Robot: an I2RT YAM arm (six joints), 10 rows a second.
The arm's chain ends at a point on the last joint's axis. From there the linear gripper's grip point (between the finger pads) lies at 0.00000 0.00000 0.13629 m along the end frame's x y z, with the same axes.
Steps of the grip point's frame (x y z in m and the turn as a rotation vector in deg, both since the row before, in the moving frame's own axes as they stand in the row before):
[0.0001, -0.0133, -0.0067, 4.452, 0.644, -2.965]
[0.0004, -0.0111, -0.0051, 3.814, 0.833, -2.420]
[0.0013, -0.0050, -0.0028, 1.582, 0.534, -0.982]
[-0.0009, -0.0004, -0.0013, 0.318, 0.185, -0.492]
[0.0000, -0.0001, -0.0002, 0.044, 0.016, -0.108]
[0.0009, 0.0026, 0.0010, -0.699, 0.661, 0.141]
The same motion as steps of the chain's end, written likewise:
[-0.0012, -0.0027, -0.0063, 4.452, 0.644, -2.965]
[-0.0014, -0.0020, -0.0048, 3.814, 0.833, -2.420]
[0.0001, -0.0012, -0.0027, 1.582, 0.534, -0.982]
[-0.0013, 0.0004, -0.0013, 0.318, 0.185, -0.492]
[0.0000, 0.0000, -0.0002, 0.044, 0.016, -0.108]
[-0.0007, 0.0009, 0.0010, -0.699, 0.661, 0.141]

